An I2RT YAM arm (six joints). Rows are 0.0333 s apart.
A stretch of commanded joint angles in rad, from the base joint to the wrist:
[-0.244, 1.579, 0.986, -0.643, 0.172, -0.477]
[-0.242, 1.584, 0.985, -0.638, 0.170, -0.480]
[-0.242, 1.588, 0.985, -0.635, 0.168, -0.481]
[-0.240, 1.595, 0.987, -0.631, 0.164, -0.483]
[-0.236, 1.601, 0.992, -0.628, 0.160, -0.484]
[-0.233, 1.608, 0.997, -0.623, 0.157, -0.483]
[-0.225, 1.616, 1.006, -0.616, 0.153, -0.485]
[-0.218, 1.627, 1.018, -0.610, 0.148, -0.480]
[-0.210, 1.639, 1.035, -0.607, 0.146, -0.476]
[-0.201, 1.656, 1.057, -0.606, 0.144, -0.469]
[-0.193, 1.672, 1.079, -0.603, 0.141, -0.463]
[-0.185, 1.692, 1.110, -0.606, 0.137, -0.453]
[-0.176, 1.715, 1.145, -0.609, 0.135, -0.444]
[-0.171, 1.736, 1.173, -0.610, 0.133, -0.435]
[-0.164, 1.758, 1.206, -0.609, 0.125, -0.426]
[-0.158, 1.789, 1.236, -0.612, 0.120, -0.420]
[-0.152, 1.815, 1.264, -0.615, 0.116, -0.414]
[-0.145, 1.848, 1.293, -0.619, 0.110, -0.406]
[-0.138, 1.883, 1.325, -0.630, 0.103, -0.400]
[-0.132, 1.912, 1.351, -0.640, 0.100, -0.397]
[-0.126, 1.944, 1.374, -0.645, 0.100, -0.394]
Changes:
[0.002, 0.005, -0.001, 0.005, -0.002, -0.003]
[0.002, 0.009, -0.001, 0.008, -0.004, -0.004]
[0.004, 0.016, 0.001, 0.012, -0.008, -0.006]
[0.008, 0.022, 0.006, 0.015, -0.012, -0.007]
[0.011, 0.029, 0.011, 0.020, -0.015, -0.006]
[0.019, 0.037, 0.020, 0.027, -0.019, -0.008]
[0.026, 0.048, 0.032, 0.033, -0.024, -0.003]
[0.034, 0.060, 0.049, 0.036, -0.026, 0.001]
[0.043, 0.077, 0.071, 0.037, -0.028, 0.008]
[0.051, 0.093, 0.093, 0.040, -0.031, 0.014]
[0.059, 0.113, 0.124, 0.037, -0.035, 0.024]
[0.068, 0.136, 0.159, 0.034, -0.037, 0.033]
[0.073, 0.157, 0.187, 0.033, -0.039, 0.042]
[0.080, 0.179, 0.220, 0.034, -0.047, 0.051]
[0.086, 0.210, 0.250, 0.031, -0.052, 0.057]
[0.092, 0.236, 0.278, 0.028, -0.056, 0.063]
[0.099, 0.269, 0.307, 0.024, -0.062, 0.071]
[0.106, 0.304, 0.339, 0.013, -0.069, 0.077]
[0.112, 0.333, 0.365, 0.003, -0.072, 0.080]
[0.118, 0.365, 0.388, -0.002, -0.072, 0.083]

